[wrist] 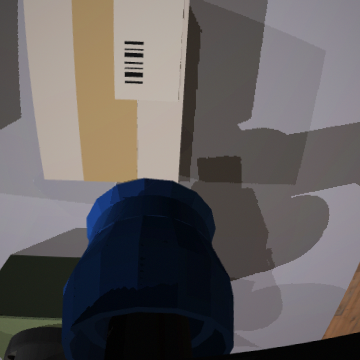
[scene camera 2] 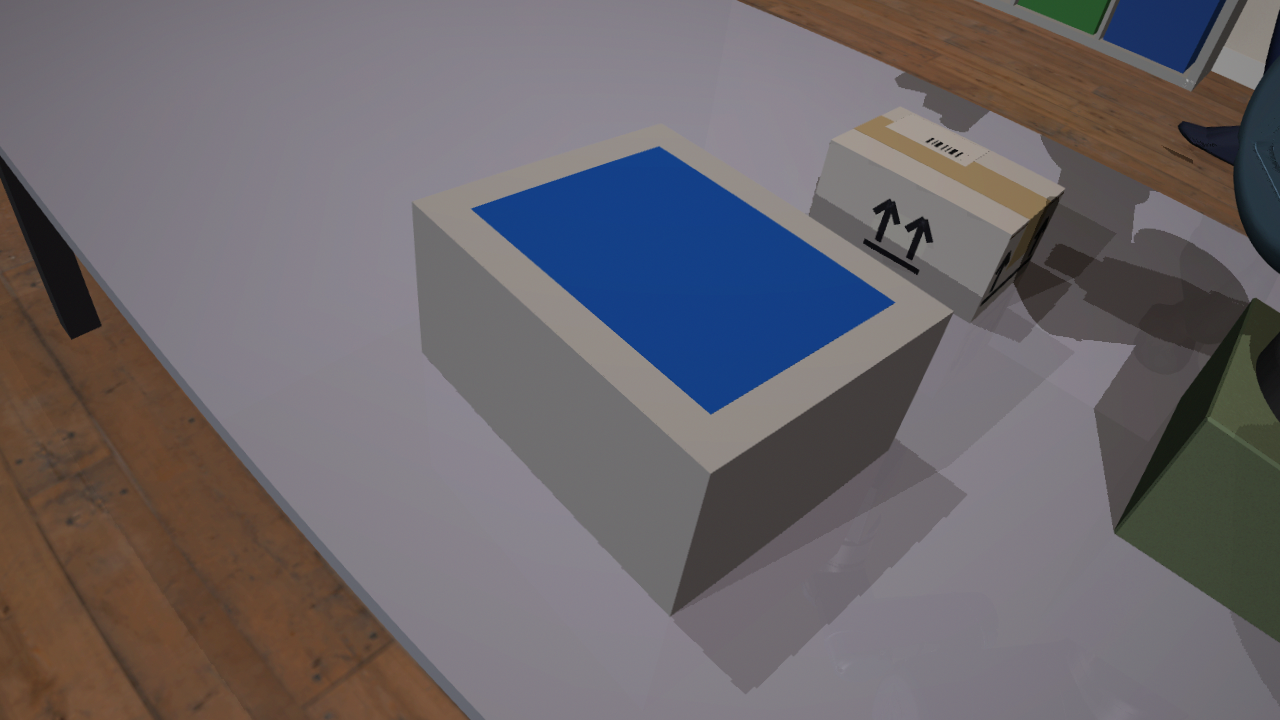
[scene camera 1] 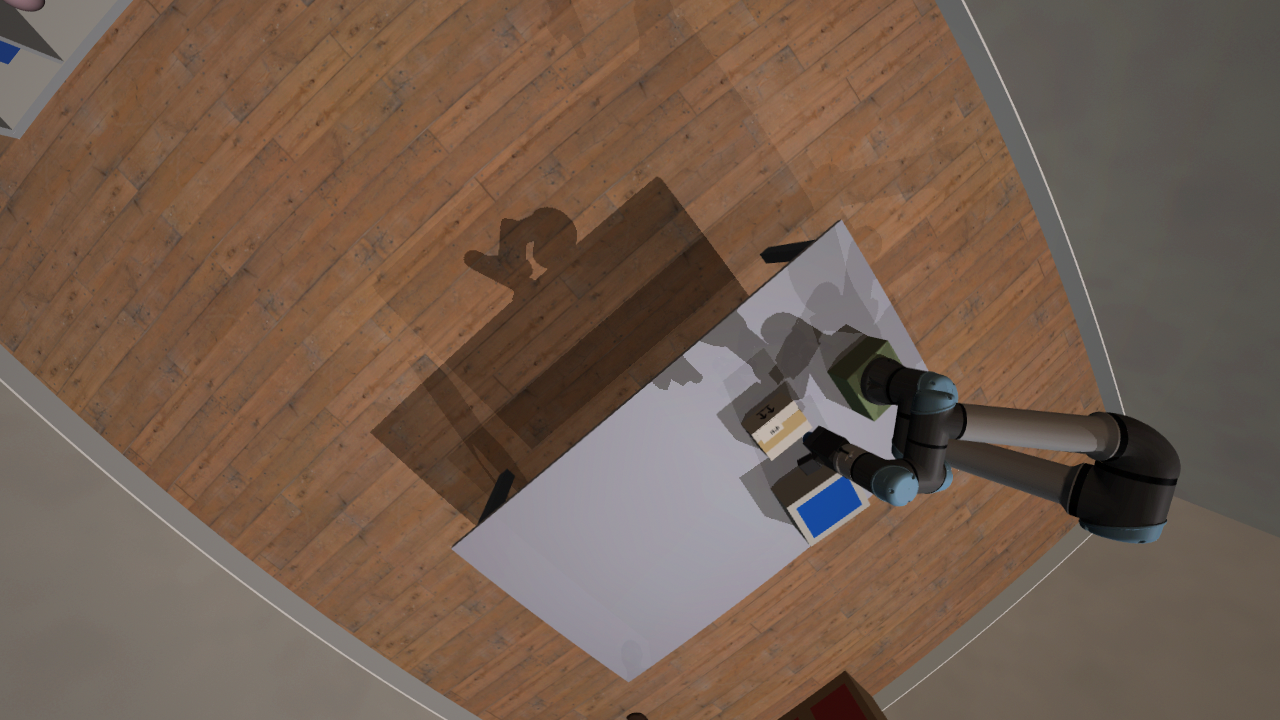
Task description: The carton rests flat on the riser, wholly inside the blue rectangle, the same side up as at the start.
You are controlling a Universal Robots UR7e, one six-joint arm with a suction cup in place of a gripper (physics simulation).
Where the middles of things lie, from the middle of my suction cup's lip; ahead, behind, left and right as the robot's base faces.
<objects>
Right now the carton point(scene camera 2: 959, 221) is 30 mm ahead of my suction cup, 40 mm to the left of it and 210 mm below it. The rest, counted from my suction cup: riser point(scene camera 2: 690, 364) (80 mm ahead, 360 mm to the left, 200 mm below).
</objects>
